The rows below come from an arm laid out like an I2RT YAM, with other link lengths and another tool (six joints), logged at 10 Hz.
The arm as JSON. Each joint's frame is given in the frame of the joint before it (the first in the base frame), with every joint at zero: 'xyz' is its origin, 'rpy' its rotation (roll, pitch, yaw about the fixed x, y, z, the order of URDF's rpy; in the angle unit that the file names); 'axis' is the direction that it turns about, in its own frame. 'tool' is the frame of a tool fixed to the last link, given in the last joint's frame.
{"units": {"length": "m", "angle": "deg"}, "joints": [
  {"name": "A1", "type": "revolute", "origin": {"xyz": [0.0, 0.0, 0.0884], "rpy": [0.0, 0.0, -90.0]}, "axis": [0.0, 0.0, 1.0]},
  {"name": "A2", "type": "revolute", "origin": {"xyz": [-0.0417, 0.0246, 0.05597], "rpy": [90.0, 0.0, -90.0]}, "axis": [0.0, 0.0, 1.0]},
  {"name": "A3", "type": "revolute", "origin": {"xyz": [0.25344, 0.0, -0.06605], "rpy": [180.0, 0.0, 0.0]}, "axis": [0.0, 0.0, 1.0]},
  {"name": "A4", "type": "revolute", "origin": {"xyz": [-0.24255, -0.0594, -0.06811], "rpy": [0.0, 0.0, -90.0]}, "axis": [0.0, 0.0, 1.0]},
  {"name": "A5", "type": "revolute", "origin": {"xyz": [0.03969, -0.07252, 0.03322], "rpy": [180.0, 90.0, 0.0]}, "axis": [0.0, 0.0, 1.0]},
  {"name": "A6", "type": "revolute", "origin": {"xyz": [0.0, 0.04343, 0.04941], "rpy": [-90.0, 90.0, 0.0]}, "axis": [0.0, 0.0, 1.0]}
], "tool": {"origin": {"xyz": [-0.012, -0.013, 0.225], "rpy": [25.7, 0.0, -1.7]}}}
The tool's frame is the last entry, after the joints.
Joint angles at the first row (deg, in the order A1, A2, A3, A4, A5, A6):
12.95 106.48 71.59 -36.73 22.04 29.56
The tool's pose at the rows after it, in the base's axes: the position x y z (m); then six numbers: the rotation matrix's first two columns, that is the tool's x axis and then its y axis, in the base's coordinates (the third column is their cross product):
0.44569, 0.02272, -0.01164, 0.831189, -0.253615, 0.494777, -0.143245, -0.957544, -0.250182
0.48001, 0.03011, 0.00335, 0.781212, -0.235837, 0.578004, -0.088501, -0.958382, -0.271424
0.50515, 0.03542, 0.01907, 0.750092, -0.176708, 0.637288, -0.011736, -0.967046, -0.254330
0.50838, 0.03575, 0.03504, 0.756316, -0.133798, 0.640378, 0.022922, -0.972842, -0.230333
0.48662, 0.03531, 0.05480, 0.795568, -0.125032, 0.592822, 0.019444, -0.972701, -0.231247
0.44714, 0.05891, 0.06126, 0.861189, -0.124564, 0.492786, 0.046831, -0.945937, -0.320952
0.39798, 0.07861, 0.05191, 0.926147, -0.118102, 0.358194, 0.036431, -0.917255, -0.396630
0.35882, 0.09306, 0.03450, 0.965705, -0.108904, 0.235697, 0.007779, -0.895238, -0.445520
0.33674, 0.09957, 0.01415, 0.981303, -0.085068, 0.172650, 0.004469, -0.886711, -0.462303
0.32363, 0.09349, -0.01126, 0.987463, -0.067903, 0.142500, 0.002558, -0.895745, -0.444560
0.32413, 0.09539, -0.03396, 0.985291, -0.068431, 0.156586, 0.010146, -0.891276, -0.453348
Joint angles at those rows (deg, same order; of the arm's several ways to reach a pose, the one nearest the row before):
12.53 106.52 71.59 -32.97 22.11 29.21
12.53 106.52 71.59 -26.20 22.13 27.27
12.54 106.39 71.77 -21.13 22.11 22.92
12.49 105.47 74.09 -23.70 22.04 20.21
12.49 102.59 77.75 -33.65 21.08 20.08
12.29 99.07 79.63 -43.92 13.80 20.01
12.29 97.38 79.64 -52.56 7.42 20.08
12.47 97.76 78.24 -57.06 2.87 20.08
12.73 98.17 74.65 -56.31 0.82 19.11
12.69 98.94 69.91 -52.84 1.39 18.15
12.69 99.55 64.99 -46.35 1.02 18.15

